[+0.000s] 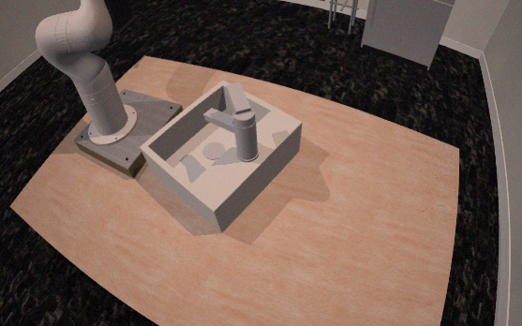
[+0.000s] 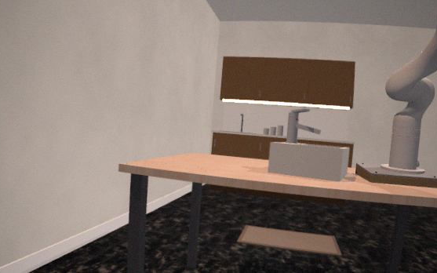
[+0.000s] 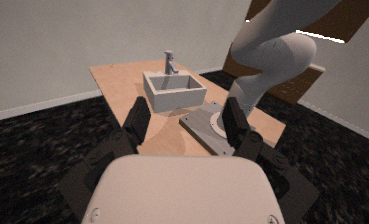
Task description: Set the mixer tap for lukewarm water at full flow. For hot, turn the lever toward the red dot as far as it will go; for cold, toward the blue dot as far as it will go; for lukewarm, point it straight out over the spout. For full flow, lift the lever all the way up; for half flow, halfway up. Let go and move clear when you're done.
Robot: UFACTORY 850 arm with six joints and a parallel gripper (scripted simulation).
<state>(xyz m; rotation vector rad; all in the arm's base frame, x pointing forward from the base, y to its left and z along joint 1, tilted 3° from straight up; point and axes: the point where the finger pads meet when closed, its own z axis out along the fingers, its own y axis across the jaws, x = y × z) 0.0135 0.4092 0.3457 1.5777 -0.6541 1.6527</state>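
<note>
Now: the flat lever 470 mm ahead of my hand, 470 mm to the right of it and 100 mm below it. Also, from my hand: grey mixer tap 470 mm ahead, 480 mm to the right, 140 mm below; grey sink basin 380 mm ahead, 450 mm to the right, 330 mm below.
</note>
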